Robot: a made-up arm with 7 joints.
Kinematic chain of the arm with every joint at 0, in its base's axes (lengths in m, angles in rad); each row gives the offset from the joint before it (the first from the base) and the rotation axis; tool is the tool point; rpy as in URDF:
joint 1: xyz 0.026 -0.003 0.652 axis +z
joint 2: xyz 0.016 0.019 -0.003 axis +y
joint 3: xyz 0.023 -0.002 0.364 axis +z
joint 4: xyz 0.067 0.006 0 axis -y
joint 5: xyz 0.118 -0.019 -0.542 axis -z
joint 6: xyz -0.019 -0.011 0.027 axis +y
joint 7: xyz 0.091 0 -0.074 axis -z
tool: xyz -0.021 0.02 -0.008 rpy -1.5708 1.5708 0
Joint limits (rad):
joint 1: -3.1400..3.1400
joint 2: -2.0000..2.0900
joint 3: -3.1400..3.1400
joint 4: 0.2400..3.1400
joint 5: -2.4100..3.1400
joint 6: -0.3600..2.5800
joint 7: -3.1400..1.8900
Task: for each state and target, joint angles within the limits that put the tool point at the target. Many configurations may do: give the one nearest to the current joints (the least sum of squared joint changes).
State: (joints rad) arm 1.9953 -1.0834 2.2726 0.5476 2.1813 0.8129 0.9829
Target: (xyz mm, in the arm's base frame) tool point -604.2 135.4 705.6
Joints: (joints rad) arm 1.3858 -1.0306 1.5563 0.8200 2.1980 0.7639 1.0140
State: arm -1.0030 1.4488 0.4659 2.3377 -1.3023 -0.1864 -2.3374
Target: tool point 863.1 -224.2 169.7
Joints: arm -0.6001 1.7020 0.5490 2.2027 -1.3066 -0.0683 -2.3449
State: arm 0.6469 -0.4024 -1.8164 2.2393 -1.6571 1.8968 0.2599
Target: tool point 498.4 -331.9 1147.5
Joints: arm 1.0683 -0.0187 -1.4876 1.6689 -1.4144 2.2314 0.2150
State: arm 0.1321 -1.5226 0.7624 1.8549 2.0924 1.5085 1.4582
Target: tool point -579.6 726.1 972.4
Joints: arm -0.4014 -1.5281 0.9154 2.1826 2.1773 1.3801 1.5451
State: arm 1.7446 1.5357 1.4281 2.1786 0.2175 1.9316 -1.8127
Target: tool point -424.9 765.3 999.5
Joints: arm 1.6227 1.1062 1.5980 2.5434 0.2557 1.6670 -1.8707
